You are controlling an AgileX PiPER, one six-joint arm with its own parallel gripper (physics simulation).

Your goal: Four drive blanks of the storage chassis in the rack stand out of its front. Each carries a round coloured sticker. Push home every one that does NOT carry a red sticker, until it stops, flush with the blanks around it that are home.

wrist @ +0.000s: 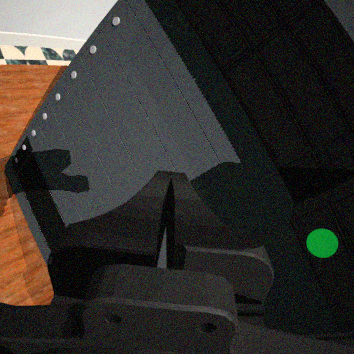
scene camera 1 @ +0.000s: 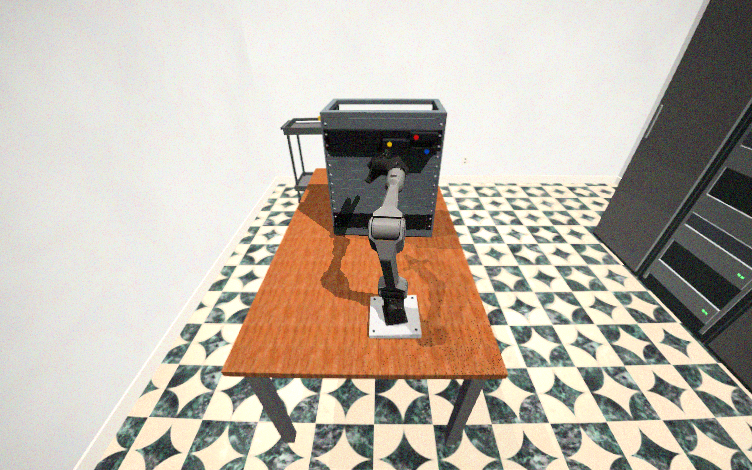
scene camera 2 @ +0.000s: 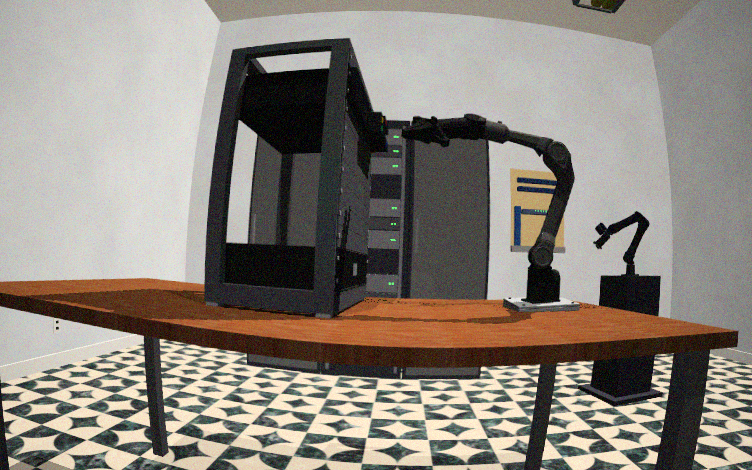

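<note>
The dark storage chassis [scene camera 1: 349, 142] [scene camera 2: 285, 110] sits high in the rack. At its right, blanks with a yellow sticker [scene camera 1: 389, 144] [scene camera 2: 382, 118], a red sticker [scene camera 1: 415, 136] and a blue sticker [scene camera 1: 426, 151] [scene camera 2: 386, 145] stand out of the front. The blank with the green sticker [scene camera 2: 381, 126] [wrist: 322, 243] also stands out; the gripper hides it in scene camera 1. My gripper [scene camera 2: 404, 131] [wrist: 169, 189] is shut and empty, its fingertips together. It hangs in front of the chassis, a small gap short of the blanks, below the level of the yellow sticker.
The grey rack [scene camera 1: 382, 118] [scene camera 2: 333, 138] stands on the wooden table [scene camera 1: 299, 332] [scene camera 2: 443, 354]. Flat grey panels [wrist: 135, 100] fill its front below the chassis. A trolley [scene camera 1: 302, 131] stands behind at the left. Tall cabinets [scene camera 1: 637, 138] [scene camera 2: 449, 221] stand beyond the table.
</note>
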